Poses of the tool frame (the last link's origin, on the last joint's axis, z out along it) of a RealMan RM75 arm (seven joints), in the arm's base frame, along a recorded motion.
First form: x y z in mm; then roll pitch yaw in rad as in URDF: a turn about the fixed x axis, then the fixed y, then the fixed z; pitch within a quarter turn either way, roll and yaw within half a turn.
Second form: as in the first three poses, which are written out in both.
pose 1, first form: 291.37 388.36 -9.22 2.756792 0.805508 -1.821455
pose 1, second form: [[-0.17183 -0.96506 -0.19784 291.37], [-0.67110 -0.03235 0.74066 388.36], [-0.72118 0.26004 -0.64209 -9.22], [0 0 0 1]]
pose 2, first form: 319.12 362.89 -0.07 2.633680 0.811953 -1.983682
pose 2, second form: [[-0.27610 -0.94195 -0.19108 319.12], [-0.63026 0.02734 0.77590 362.89], [-0.72563 0.33465 -0.60122 -0.07], [0 0 0 1]]
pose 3, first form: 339.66 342.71 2.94 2.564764 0.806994 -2.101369
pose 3, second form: [[-0.35001 -0.92227 -0.16406 339.66], [-0.59658 0.08443 0.79810 342.71], [-0.72221 0.37722 -0.57976 2.94], [0 0 0 1]]
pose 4, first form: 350.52 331.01 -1.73 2.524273 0.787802 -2.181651
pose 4, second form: [[-0.40460 -0.90330 -0.14266 350.52], [-0.57784 0.13161 0.80547 331.01], [-0.70880 0.40832 -0.57521 -1.73], [0 0 0 1]]
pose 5, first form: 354.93 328.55 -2.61 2.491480 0.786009 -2.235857
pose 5, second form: [[-0.43609 -0.89065 -0.12872 354.93], [-0.55607 0.15424 0.81670 328.55], [-0.70754 0.42773 -0.56252 -2.61], [0 0 0 1]]
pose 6, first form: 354.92 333.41 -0.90 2.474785 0.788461 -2.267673
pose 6, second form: [[-0.45245 -0.88414 -0.11656 354.92], [-0.54058 0.16795 0.82436 333.41], [-0.70927 0.43599 -0.55394 -0.90], [0 0 0 1]]
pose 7, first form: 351.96 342.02 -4.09 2.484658 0.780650 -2.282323
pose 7, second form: [[-0.46392 -0.88037 -0.09863 351.96], [-0.53808 0.19159 0.82083 342.02], [-0.70374 0.43387 -0.56259 -4.09], [0 0 0 1]]
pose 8, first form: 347.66 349.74 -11.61 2.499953 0.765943 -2.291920
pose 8, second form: [[-0.47585 -0.87562 -0.08286 347.66], [-0.54131 0.21731 0.81225 349.74], [-0.69322 0.43136 -0.57739 -11.61], [0 0 0 1]]
